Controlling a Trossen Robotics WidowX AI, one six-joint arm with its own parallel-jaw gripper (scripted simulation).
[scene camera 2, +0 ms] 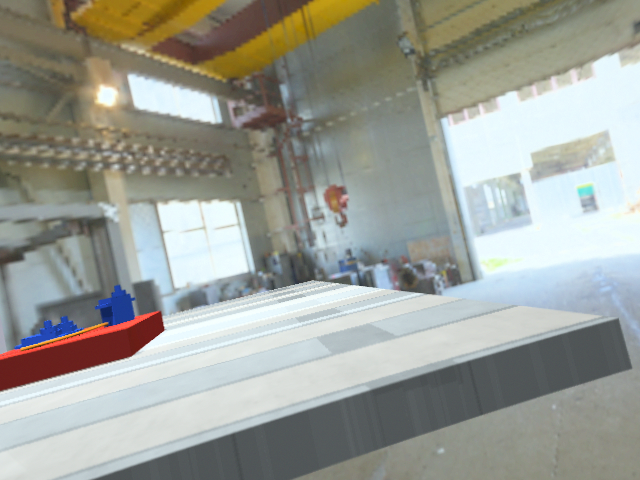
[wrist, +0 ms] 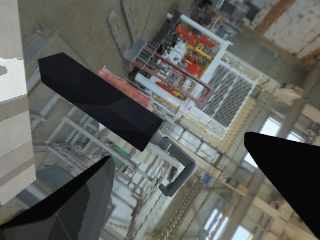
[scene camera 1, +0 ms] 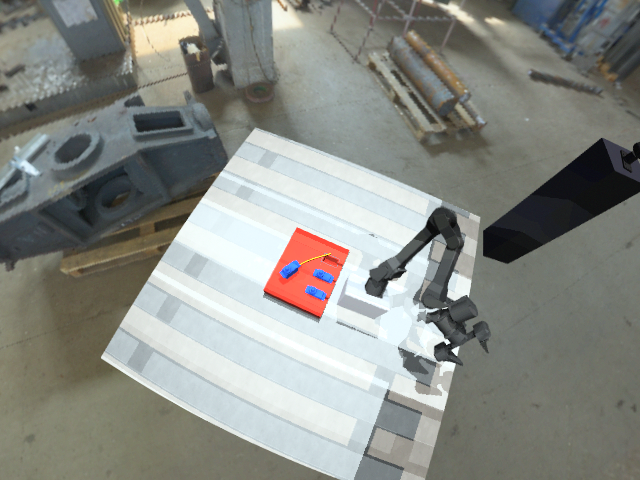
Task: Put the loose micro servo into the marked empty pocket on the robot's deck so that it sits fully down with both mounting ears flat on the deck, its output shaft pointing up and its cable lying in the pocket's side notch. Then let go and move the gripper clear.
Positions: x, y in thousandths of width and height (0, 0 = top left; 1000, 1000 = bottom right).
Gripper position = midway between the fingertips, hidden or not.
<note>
My gripper (scene camera 1: 743, 747) is open and holds nothing. I also see a blue micro servo (scene camera 2: 185, 645).
My gripper shows as well in the wrist view (wrist: 558, 627). The wrist view does not show the blue micro servo: it is out of frame.
</note>
